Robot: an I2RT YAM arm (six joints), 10 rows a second.
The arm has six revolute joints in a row. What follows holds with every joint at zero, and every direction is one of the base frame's. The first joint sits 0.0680 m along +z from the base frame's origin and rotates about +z. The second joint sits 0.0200 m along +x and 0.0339 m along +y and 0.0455 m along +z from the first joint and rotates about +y. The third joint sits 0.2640 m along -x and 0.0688 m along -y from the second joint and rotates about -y. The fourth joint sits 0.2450 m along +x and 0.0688 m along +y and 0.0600 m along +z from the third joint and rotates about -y. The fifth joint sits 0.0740 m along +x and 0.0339 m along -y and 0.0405 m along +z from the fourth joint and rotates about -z. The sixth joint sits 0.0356 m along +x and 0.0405 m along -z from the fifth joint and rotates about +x. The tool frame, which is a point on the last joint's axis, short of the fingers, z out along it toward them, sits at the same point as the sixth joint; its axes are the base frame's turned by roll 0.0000, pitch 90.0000 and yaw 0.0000 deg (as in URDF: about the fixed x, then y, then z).
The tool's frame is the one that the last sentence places.
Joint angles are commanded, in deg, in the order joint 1, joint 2, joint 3, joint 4, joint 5, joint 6. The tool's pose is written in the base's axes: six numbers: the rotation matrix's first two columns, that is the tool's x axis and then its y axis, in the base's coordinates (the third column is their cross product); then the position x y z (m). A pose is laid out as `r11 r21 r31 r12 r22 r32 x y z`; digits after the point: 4 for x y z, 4 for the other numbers.
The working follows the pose.
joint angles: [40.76, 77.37, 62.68, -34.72, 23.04, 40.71]
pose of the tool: -0.7021 0.1872 -0.6870 0.0659 0.9778 0.1991 0.2242 0.1748 0.2859
Where each joint sits with the arm in this pose, in the base's axes (m; each line is computed from the numbers above, not from the rounded line before):
joint 1: 0.0000 0.0000 0.0680
joint 2: -0.0070 0.0387 0.1135
joint 3: -0.0058 -0.0511 0.3711
joint 4: 0.1403 0.1657 0.3670
joint 5: 0.2222 0.1915 0.3372
joint 6: 0.2242 0.1748 0.2859
the tool: 0.2242 0.1748 0.2859

